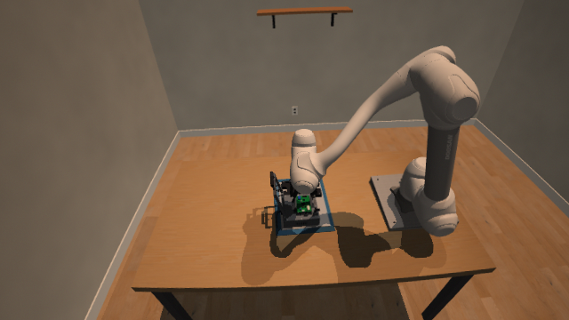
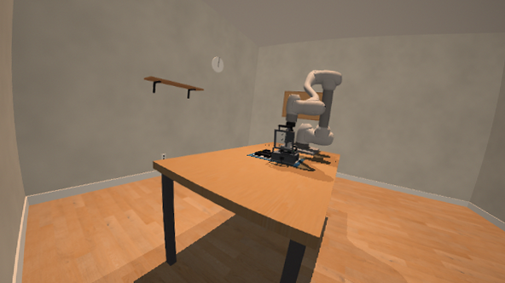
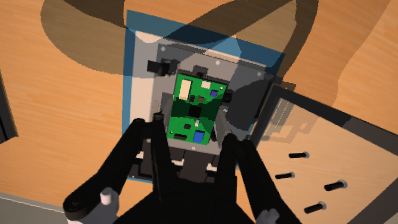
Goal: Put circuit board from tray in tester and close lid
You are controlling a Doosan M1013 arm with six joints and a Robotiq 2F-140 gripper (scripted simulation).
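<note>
Now: hand 20 mm above the green circuit board. The rest, counted from my hand: dark block 60 mm to the left, 60 mm behind, 10 mm below; tester lid 120 mm ahead, 80 mm above.
</note>
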